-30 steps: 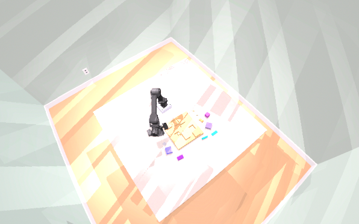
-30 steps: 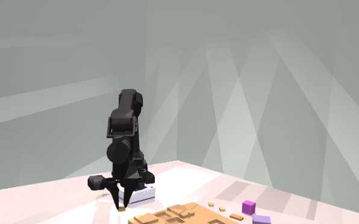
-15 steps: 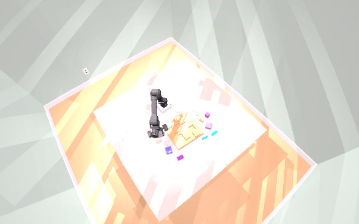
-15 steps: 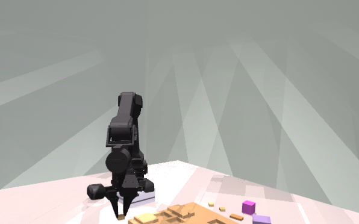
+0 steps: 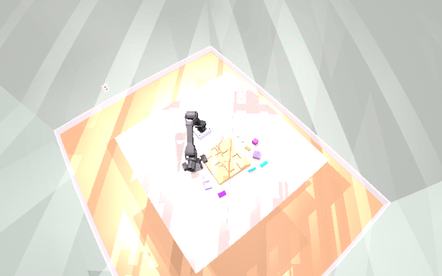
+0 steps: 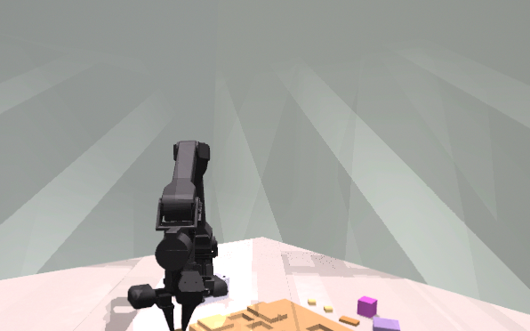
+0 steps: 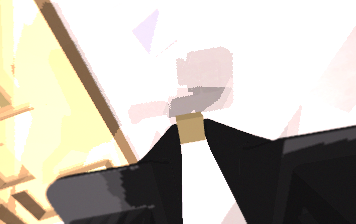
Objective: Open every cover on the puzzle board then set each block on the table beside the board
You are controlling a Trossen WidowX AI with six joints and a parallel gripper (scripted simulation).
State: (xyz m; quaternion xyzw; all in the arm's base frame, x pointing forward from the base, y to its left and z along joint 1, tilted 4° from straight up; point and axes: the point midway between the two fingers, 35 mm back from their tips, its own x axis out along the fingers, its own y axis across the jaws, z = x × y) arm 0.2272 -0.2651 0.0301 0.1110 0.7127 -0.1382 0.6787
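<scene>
The puzzle board lies 21 cm to the left of my gripper tip, 9 cm ahead of it and 4 cm below it. Round my gripper tip: blue-violet block 15 cm ahead, 5 cm below, 3 cm to the right; magenta block 27 cm ahead, 5 cm below; small orange piece 42 cm to the left, 16 cm ahead, 6 cm below.
</scene>
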